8 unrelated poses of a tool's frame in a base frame.
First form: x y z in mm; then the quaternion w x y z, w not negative.
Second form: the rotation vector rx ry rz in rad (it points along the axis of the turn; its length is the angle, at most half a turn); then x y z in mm. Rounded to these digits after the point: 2 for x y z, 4 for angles.
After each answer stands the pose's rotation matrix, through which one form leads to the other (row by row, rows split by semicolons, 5 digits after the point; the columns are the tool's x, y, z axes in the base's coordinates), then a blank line. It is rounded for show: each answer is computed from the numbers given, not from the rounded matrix.
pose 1, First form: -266.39, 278.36, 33.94, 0.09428, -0.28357, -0.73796, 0.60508
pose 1, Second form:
-0.8411, -2.1888, 1.7946, -266.39, 278.36, 33.94
-0.82140 0.30443 -0.48231; 0.53262 0.10694 -0.83957; -0.20401 -0.94651 -0.24998

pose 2, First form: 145.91, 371.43, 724.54, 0.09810, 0.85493, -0.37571, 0.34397
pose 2, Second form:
2.5300, -1.1119, 1.0179, 145.91, 371.43, 724.54
0.48105 -0.70990 0.51443; -0.57492 -0.69844 -0.42620; 0.66185 -0.09073 -0.74412

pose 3, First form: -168.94, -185.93, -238.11, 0.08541, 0.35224, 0.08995, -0.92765
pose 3, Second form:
1.0502, 0.2682, -2.7658, -168.94, -185.93, -238.11
-0.73726 0.22183 -0.63815; -0.09509 -0.96923 -0.22706; -0.66888 -0.10672 0.73567

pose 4, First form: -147.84, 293.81, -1.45, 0.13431, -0.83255, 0.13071, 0.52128
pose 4, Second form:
-2.4131, 0.3789, 1.5109, -147.84, 293.81, -1.45
0.42236 -0.35767 -0.83287; -0.07762 -0.92975 0.35991; -0.90310 -0.08737 -0.42045

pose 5, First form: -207.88, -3.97, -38.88, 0.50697, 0.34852, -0.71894, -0.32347
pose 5, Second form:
0.8403, -1.7334, -0.7799, -207.88, -3.97, -38.88
-0.24302 -0.17315 -0.95444; -0.82912 0.54780 0.11173; 0.50349 0.81850 -0.27669

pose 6, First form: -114.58, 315.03, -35.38, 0.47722, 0.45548, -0.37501, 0.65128
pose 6, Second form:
1.1126, -0.9160, 1.5909, -114.58, 315.03, -35.38
-0.12960 -0.96323 0.23537; 0.27999 -0.26326 -0.92320; 0.95122 -0.05374 0.30381

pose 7, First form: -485.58, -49.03, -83.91, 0.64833, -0.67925, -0.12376, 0.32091
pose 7, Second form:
-1.5441, -0.2813, 0.7295, -485.58, -49.03, -83.91
0.76340 -0.24798 -0.59642; 0.58423 -0.12871 0.80131; -0.27548 -0.96018 0.04662

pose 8, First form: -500.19, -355.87, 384.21, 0.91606, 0.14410, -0.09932, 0.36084
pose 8, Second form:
0.2965, -0.2044, 0.7426, -500.19, -355.87, 384.21
0.71986 -0.68973 -0.07797; 0.63248 0.69806 -0.33569; 0.28596 0.19233 0.93874

